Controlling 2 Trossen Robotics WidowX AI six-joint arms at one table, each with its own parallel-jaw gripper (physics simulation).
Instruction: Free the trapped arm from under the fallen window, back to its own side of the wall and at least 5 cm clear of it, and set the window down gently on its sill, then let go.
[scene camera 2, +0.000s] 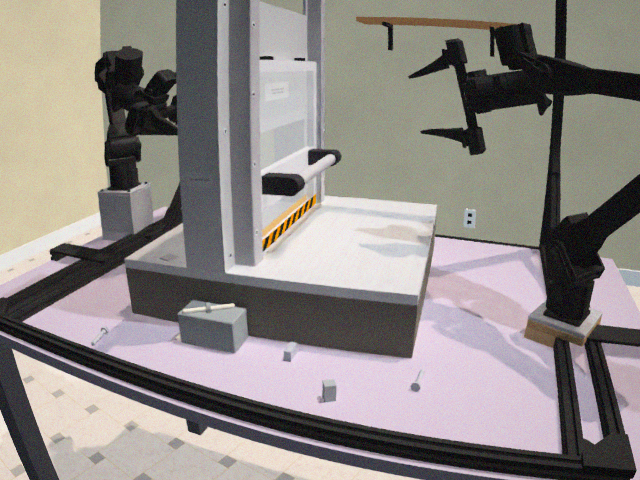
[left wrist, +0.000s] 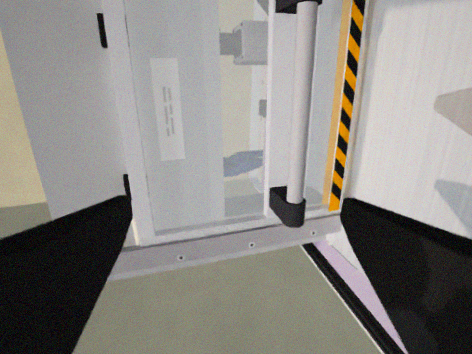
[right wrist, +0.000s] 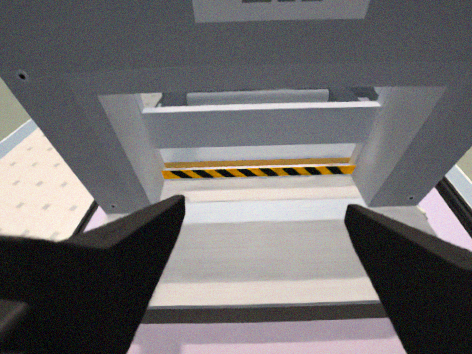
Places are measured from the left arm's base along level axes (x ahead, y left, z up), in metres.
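Pixels of known places: left gripper, fingertip midpoint: (scene camera 2: 414, 104) (left wrist: 238, 207); right gripper, fingertip midpoint: (right wrist: 264, 207); left arm's base at its link origin: (scene camera 2: 567, 313); right arm's base at its link origin: (scene camera 2: 124, 187).
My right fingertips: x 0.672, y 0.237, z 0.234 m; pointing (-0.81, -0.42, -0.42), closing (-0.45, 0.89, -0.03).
Note:
Ahead of a thing's pixels: the offset from my right fingertips to its middle. "*": to the spot under its first point.
The window (scene camera 2: 284, 105) (left wrist: 200, 100) (right wrist: 260, 125) is upright in the wall (scene camera 2: 200, 129) (right wrist: 250, 52), its striped bottom edge @(* dy -0.082, dx -0.194, dz -0.169 m) (scene camera 2: 289, 225) (left wrist: 346, 120) (right wrist: 260, 172) down at the sill, with no gap showing. Its handle bar @(dy -0.113, dx -0.227, dz -0.067 m) (scene camera 2: 318, 167) (left wrist: 303, 100) is level, clear of any gripper. My left gripper (scene camera 2: 415, 104) (left wrist: 238, 207) is open and empty, in the air right of the window, above the platform. My right gripper (right wrist: 264, 207) is open and empty on the wall's other side, back from the window; in the scene view the wall hides its fingers. Nothing shows under the window.
The white platform (scene camera 2: 361, 279) (right wrist: 270, 250) carries the wall. A grey box (scene camera 2: 211, 329) with a pale rod stands at its front. Small blocks @(dy +0.094, dx -0.399, dz -0.265 m) (scene camera 2: 289, 351) @(dy +0.124, dx -0.506, dz -0.260 m) (scene camera 2: 328, 390) and bolts @(dy +0.298, dx -0.177, dz -0.268 m) (scene camera 2: 99, 335) @(dy +0.020, dx -0.565, dz -0.268 m) (scene camera 2: 416, 383) lie on the table. A wooden shelf (scene camera 2: 434, 22) is on the back wall.

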